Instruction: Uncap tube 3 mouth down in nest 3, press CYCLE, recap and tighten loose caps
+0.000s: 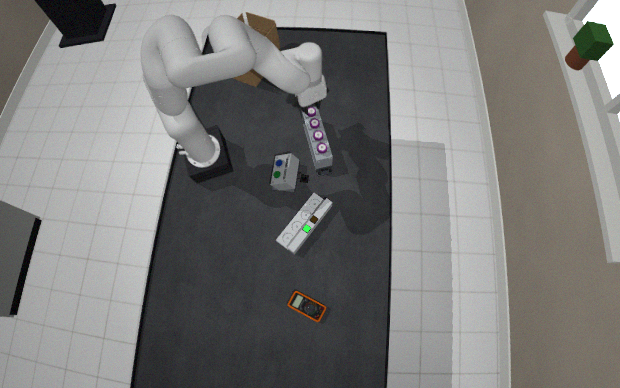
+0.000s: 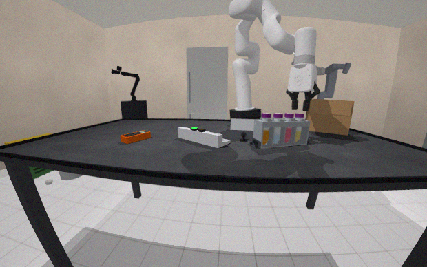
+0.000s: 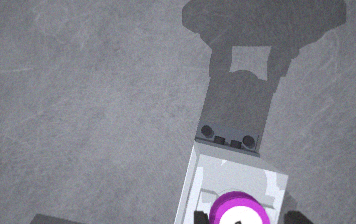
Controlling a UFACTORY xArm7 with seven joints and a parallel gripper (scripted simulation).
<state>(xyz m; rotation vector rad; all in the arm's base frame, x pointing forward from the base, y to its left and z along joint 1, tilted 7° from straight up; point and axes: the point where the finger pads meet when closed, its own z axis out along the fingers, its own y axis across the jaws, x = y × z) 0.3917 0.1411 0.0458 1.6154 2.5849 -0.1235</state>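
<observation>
Now: hand 20 mm short of the purple cap, 100 mm to the left of it and 40 mm above it. Round my hand: blue cycle key (120 mm behind, 180 mm to the right, 90 mm below); green ready key (130 mm behind, 220 mm to the right, 90 mm below); key housing (110 mm behind, 200 mm to the right, 100 mm below).
</observation>
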